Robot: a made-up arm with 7 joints. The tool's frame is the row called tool. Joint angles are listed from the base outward. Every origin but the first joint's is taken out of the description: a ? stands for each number. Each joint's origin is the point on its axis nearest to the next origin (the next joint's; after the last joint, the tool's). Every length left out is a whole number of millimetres.
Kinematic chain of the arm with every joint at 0, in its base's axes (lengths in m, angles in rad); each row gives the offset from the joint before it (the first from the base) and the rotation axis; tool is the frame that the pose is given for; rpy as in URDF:
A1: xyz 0 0 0.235 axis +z
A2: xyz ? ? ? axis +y
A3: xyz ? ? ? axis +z
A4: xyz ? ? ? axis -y
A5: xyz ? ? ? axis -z
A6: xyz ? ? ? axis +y
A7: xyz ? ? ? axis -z
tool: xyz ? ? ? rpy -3.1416 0 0
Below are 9 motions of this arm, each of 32 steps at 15 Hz.
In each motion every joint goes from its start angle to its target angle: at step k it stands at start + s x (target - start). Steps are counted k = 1, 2, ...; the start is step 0. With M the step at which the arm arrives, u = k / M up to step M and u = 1 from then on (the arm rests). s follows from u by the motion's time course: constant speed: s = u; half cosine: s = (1 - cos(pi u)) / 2; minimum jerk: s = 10 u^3 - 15 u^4 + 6 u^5.
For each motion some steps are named. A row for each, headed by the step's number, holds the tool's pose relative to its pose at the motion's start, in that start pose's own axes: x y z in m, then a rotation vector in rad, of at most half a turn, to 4 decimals.
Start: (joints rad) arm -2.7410 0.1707 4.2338 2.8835 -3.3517 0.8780 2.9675
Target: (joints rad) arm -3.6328 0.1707 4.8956 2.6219 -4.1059 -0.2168 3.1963
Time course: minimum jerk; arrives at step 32
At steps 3, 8, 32:
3: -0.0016 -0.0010 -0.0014 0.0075 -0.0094 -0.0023
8: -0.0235 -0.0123 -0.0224 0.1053 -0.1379 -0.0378
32: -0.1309 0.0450 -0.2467 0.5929 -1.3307 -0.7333

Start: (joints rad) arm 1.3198 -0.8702 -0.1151 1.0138 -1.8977 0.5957 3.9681
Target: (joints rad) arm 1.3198 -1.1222 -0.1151 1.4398 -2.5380 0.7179 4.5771
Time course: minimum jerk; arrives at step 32
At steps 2, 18, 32:
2: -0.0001 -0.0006 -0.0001 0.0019 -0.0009 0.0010
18: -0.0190 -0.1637 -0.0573 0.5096 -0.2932 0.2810
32: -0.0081 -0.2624 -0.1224 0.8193 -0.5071 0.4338

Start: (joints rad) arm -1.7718 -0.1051 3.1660 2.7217 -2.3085 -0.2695 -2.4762
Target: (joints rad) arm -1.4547 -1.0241 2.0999 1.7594 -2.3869 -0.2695 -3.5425
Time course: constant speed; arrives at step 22
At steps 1, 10, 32:
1: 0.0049 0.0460 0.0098 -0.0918 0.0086 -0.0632
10: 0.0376 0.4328 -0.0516 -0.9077 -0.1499 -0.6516
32: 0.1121 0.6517 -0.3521 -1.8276 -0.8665 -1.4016

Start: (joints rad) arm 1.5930 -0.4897 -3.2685 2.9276 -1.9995 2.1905 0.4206
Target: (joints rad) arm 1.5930 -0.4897 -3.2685 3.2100 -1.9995 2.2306 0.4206
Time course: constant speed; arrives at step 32
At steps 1, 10, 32:
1: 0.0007 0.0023 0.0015 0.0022 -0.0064 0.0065
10: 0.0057 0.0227 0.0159 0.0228 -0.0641 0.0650
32: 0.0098 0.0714 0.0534 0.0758 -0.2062 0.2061

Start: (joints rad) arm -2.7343 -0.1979 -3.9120 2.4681 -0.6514 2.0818 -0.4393
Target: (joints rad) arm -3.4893 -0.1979 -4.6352 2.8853 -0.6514 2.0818 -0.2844
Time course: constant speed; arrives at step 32
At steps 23, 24, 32:
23: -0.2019 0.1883 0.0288 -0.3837 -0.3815 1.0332
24: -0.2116 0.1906 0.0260 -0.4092 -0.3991 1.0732
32: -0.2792 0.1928 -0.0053 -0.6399 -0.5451 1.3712

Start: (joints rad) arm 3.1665 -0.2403 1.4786 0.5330 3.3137 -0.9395 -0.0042
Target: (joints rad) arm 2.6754 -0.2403 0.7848 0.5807 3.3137 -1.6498 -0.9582
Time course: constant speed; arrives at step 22
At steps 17, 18, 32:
17: 0.0458 -0.1315 -0.0506 -0.6559 0.2429 0.0359
18: 0.0512 -0.1383 -0.0528 -0.7061 0.2325 0.0355
32: 0.0760 -0.1637 -0.0608 -0.9065 0.1567 0.0337

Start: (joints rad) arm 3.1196 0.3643 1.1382 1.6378 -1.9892 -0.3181 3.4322
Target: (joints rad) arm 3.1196 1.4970 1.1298 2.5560 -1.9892 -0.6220 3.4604
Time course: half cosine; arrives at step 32
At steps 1, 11, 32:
1: 0.0010 -0.0004 0.0000 0.0015 -0.0006 0.0021
11: 0.1244 -0.0187 -0.0098 0.1690 -0.0350 0.2274
32: 0.4648 0.1953 -0.0897 0.5749 0.1723 0.7500

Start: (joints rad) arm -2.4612 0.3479 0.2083 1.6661 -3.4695 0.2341 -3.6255
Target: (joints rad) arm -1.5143 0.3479 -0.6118 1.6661 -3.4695 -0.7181 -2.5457
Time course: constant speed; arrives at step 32
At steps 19, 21, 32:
19: 0.0280 -0.0739 -0.0482 0.1348 -0.5264 0.4363
21: 0.0334 -0.0787 -0.0558 0.1211 -0.5827 0.4778
32: 0.0701 -0.0969 -0.1037 -0.0418 -0.8652 0.6964

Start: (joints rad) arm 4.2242 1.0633 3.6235 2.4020 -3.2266 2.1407 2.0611
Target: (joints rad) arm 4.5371 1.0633 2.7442 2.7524 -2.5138 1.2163 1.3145
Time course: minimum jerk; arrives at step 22
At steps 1, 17, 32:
1: -0.0003 0.0001 0.0001 0.0004 -0.0001 -0.0013
17: -0.2344 0.1465 0.1241 0.3679 -0.2035 -1.1815
32: -0.2457 0.1603 0.1337 0.4058 -0.2219 -1.2589

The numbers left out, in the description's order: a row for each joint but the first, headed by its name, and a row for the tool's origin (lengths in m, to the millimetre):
A2: 0 0 0
A3: 0 0 0.338
A4: 0.058 0 0
A5: 0.065 0 -0.288
A6: 0 0 0
A7: 0.071 0 -0.09
tool: 0 0 0

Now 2 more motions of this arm.
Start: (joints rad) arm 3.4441 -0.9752 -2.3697 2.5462 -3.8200 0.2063 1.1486
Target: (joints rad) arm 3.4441 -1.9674 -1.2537 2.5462 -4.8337 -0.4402 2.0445
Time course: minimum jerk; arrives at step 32
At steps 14, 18, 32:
14: 0.1338 -0.1663 -0.0466 0.3613 0.2294 0.4932
18: 0.1988 -0.2486 -0.0981 0.5962 0.2693 0.7819
32: 0.2806 -0.3669 -0.2148 1.0168 0.1582 1.2250

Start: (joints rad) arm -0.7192 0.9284 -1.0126 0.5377 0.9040 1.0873 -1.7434
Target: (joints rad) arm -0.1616 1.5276 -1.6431 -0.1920 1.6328 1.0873 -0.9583
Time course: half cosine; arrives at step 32
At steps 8, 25, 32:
8: -0.0331 -0.0107 0.0146 -0.0466 0.0139 0.2860
25: -0.1709 -0.1077 0.0452 -0.5039 0.6097 1.5252
32: -0.1865 -0.1234 0.0532 -0.5541 0.7995 1.6558

